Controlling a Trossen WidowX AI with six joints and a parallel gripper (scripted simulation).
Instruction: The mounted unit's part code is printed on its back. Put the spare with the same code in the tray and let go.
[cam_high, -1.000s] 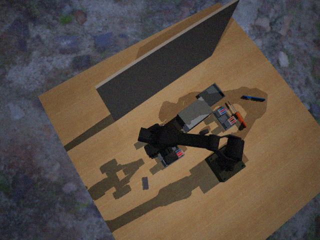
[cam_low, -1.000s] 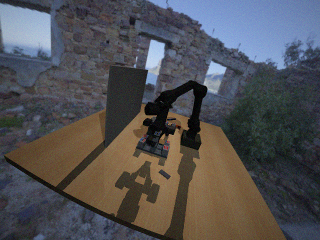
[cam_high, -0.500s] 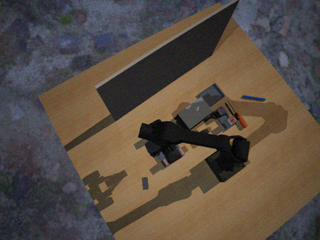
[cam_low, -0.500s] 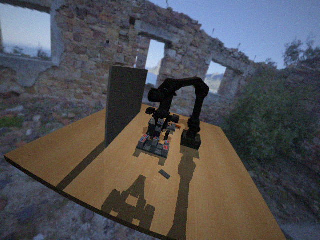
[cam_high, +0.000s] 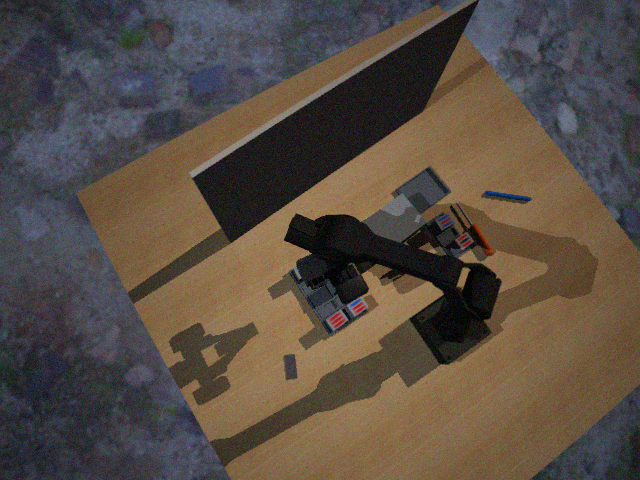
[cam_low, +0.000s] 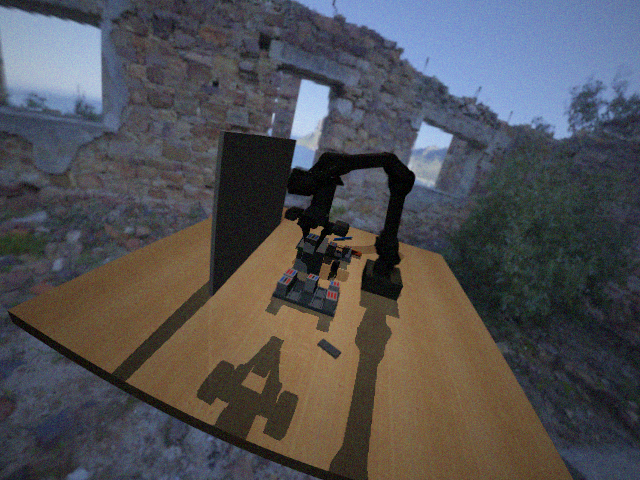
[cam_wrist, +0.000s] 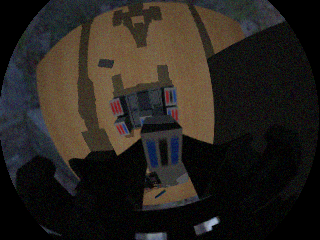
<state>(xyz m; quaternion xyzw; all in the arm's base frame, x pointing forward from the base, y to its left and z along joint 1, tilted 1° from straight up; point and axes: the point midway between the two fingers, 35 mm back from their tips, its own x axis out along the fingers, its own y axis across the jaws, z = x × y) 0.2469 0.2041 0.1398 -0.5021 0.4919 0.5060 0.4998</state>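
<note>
The tray lies 36 cm to the right of my gripper tip, 17 cm below it and 10 cm ahead of it. From my gripper tip the other things lie so: grey mounted unit 19 cm to the right, 12 cm below, 4 cm ahead; then dark rack 16 cm below, 3 cm behind, 1 cm to the left; then hex key 19 cm to the left, 17 cm below, 16 cm behind.
</note>
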